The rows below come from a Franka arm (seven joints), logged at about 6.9 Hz.
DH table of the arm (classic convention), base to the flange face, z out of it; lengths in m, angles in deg. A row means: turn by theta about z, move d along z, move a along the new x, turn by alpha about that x. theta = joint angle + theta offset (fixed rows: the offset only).
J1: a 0  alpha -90  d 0.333  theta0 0
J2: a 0  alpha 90  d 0  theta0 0
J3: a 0.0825  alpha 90  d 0.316  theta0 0
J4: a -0.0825  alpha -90  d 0  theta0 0
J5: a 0  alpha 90  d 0.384  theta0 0
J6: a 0.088  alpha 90  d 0  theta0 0
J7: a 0  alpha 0  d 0.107  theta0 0
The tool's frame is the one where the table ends.
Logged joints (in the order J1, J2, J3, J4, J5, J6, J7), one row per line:
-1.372, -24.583, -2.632, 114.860, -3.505, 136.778, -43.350
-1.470, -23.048, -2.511, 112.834, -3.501, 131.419, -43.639
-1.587, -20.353, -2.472, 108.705, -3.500, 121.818, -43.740
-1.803, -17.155, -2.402, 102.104, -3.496, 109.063, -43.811
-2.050, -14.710, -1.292, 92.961, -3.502, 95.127, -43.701
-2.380, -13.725, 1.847, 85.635, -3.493, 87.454, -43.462
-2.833, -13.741, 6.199, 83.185, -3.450, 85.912, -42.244
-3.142, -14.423, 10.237, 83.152, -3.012, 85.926, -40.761
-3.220, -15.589, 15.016, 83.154, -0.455, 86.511, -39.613
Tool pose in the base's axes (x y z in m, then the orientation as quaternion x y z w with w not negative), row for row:
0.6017, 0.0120, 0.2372, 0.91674, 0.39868, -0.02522, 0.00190
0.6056, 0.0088, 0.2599, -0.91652, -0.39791, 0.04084, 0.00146
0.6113, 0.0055, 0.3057, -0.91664, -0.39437, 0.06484, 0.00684
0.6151, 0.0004, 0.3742, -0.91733, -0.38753, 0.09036, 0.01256
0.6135, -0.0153, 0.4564, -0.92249, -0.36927, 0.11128, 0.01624
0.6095, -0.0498, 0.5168, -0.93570, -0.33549, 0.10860, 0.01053
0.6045, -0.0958, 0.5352, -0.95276, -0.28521, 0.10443, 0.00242
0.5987, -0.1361, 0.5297, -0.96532, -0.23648, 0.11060, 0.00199
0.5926, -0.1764, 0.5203, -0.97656, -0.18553, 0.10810, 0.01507
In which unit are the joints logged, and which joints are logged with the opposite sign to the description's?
The joints are logged in degrees. Opposite sign: J2, J3, J4.
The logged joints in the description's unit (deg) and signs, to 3 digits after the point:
-1.372, 24.583, 2.632, -114.860, -3.505, 136.778, -43.350
-1.470, 23.048, 2.511, -112.834, -3.501, 131.419, -43.639
-1.587, 20.353, 2.472, -108.705, -3.500, 121.818, -43.740
-1.803, 17.155, 2.402, -102.104, -3.496, 109.063, -43.811
-2.050, 14.710, 1.292, -92.961, -3.502, 95.127, -43.701
-2.380, 13.725, -1.847, -85.635, -3.493, 87.454, -43.462
-2.833, 13.741, -6.199, -83.185, -3.450, 85.912, -42.244
-3.142, 14.423, -10.237, -83.152, -3.012, 85.926, -40.761
-3.220, 15.589, -15.016, -83.154, -0.455, 86.511, -39.613

